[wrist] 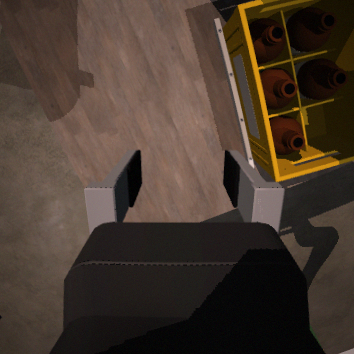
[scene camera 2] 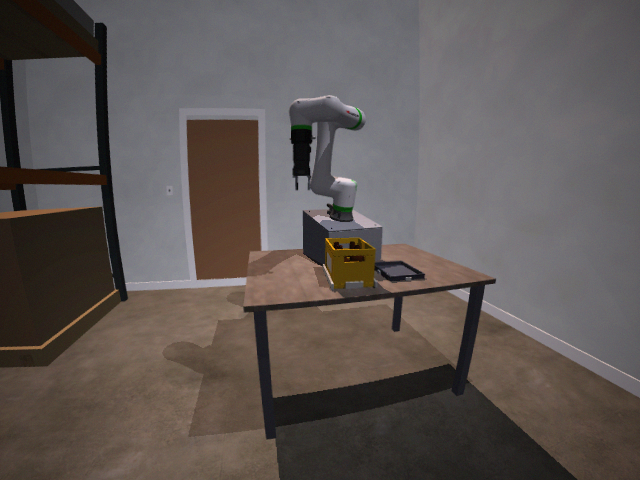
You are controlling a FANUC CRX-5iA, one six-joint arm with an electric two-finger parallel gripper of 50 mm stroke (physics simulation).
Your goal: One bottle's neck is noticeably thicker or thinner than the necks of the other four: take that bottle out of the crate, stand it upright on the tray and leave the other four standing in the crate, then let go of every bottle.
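Places are measured from the arm's base along level axes (x left, y down, z back), in millimetres.
Where they show: gripper, between the fingertips: (wrist: 182, 166) (scene camera 2: 302, 190); arm's base, origin of its link: (scene camera 2: 341, 218).
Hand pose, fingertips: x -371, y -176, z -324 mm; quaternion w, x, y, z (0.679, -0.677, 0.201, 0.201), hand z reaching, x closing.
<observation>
Things, the pixels of their top centre, and the offset from my fingertips. "pt": a spot on its surface instead. Level surfaces: height alone.
- yellow crate, centre of its top: (wrist: 317, 83) (scene camera 2: 348, 243) dz -62, dx +206, dy +252 mm
- top, a spot on its surface: (wrist: 261, 47) pt dz +25, dx +172, dy +302 mm
- bottom, a spot on its surface: (wrist: 284, 134) pt dz -118, dx +134, dy +291 mm
- black tray, a spot on its surface: (scene camera 2: 399, 270) pt dz -90, dx +513, dy +422 mm
- wooden table, height of its surface: dy +427 mm
- pale rail, centre of its top: (wrist: 236, 97) (scene camera 2: 327, 272) dz -34, dx +111, dy +397 mm
The yellow crate (scene camera 2: 353, 271) (wrist: 310, 171) stands upright on the table. Brown bottles stand in its compartments in the wrist view: three in the column nearer my fingers, at the top (wrist: 261, 47), the middle (wrist: 274, 97) and the bottom (wrist: 284, 134), and two beyond, at the top (wrist: 307, 30) and the middle (wrist: 316, 80). Which neck differs in thickness I cannot tell. The black tray (scene camera 2: 399, 270) lies right of the crate in the scene view, with no bottle on it. My gripper (scene camera 2: 302, 187) (wrist: 182, 166) is open and empty, high above the table, left of the crate.
The wooden table (scene camera 2: 284, 281) carries crate and tray. A pale rail (wrist: 236, 95) runs along the crate's near side. The grey robot pedestal (scene camera 2: 356, 237) stands behind the crate. A tall rack (scene camera 2: 107, 206) with a large box (scene camera 2: 67, 273) stands far left, away from the table.
</observation>
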